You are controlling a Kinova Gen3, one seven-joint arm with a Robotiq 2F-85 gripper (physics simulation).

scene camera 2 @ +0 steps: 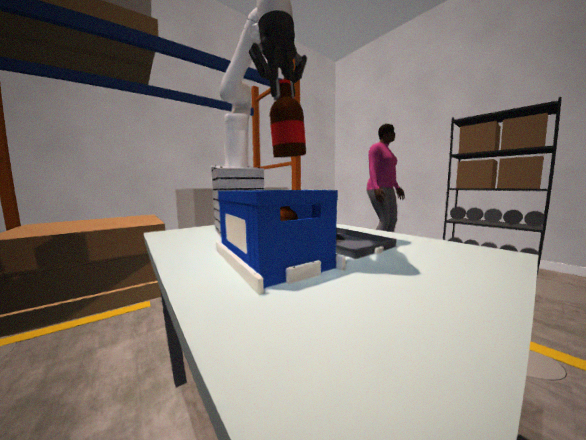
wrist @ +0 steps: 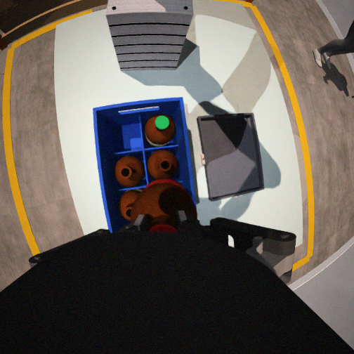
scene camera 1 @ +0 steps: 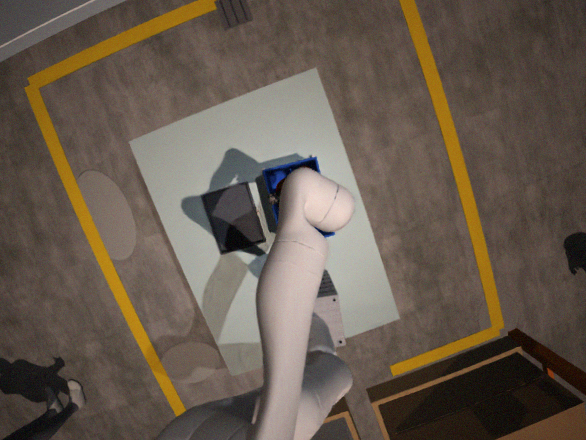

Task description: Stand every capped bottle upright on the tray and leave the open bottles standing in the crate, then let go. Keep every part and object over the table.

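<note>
My gripper is shut on the neck of a brown bottle with a red cap and red label. The bottle hangs upright, well above the blue crate. In the wrist view a green-capped bottle stands in the crate's far right compartment. Open bottles stand in the middle row, and another open bottle stands in the near left one, partly hidden. The dark tray lies beside the crate and holds no bottle.
White blocks lie against the crate's base. The robot's grey base block stands at one end of the table. A person in pink stands beyond the table.
</note>
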